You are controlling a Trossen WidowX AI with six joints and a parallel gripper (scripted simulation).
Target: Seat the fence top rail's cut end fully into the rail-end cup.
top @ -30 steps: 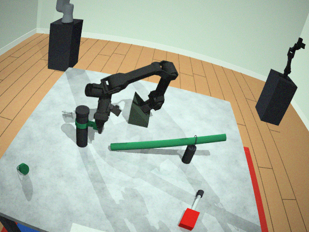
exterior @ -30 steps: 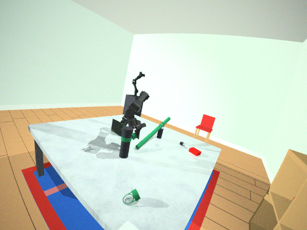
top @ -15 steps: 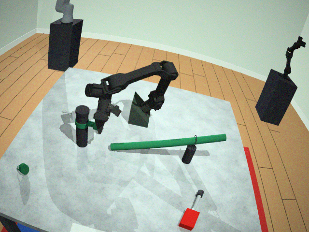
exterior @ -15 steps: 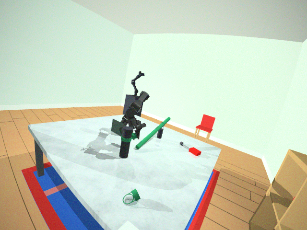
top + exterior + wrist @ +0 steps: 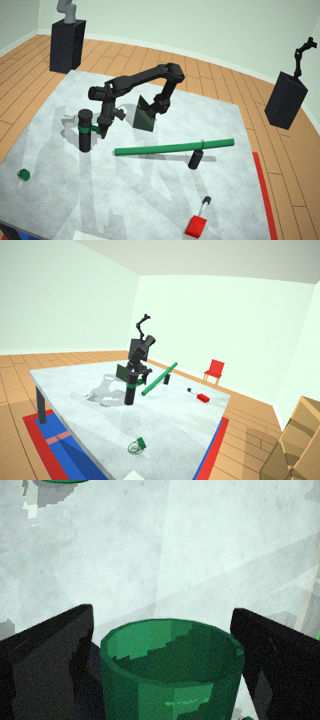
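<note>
The green rail-end cup lies 30 mm to the right of my gripper tip, 30 mm above it and 10 mm behind it. Round my gripper tip: short dark post: 430 mm to the left, 60 mm behind; then screw: 260 mm to the right, 210 mm behind, 100 mm below; then red-handled tool: 470 mm to the left, 240 mm ahead, 90 mm below.
</note>
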